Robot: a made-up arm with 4 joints. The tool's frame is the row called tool.
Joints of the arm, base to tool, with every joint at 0 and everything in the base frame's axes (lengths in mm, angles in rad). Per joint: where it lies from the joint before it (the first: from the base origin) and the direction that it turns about. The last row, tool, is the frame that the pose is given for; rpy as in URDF.
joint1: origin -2 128 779 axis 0 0 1
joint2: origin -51 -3 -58 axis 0.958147 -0.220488 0.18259
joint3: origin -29 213 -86 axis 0 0 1
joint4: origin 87 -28 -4 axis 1 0 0
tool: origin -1 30 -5 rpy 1.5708 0 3.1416
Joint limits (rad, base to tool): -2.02..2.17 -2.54..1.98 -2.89..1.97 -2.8..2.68
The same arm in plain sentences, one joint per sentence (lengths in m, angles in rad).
The arm has four revolute joints in a row. What follows holds with every joint at zero, and every direction is one of the base frame's.
Joint 1 sits 0.002 m along -x and 0.128 m along +y and 0.779 m along +z from the base frame's origin and turns about +z, from -2.02 to 2.17 rad.
Joint 2 sits 0.051 m along -x and 0.003 m along -y and 0.058 m along -z from joint 1 and turns about the direction (0.958139, -0.220509, 0.182607), from -2.54 to 1.98 rad.
Joint 3 sits 0.029 m along -x and 0.213 m along +y and 0.086 m along -z from joint 2 and turns about +z, from -2.89 to 1.97 rad.
Joint 4 sits 0.087 m along +x and 0.028 m along -y and 0.004 m along -z from joint 3 and turns about +x, from -2.8 to 2.68 rad.
The tool frame, which is the frame that the pose is given for, sits 0.001 m along -x and 0.03 m along +y and 0.005 m along -z from joint 4; its axes are the base frame's turned by roll 1.5708, pitch 0 and yaw -3.1416 rad (as in URDF: about the fixed x, then y, then z).

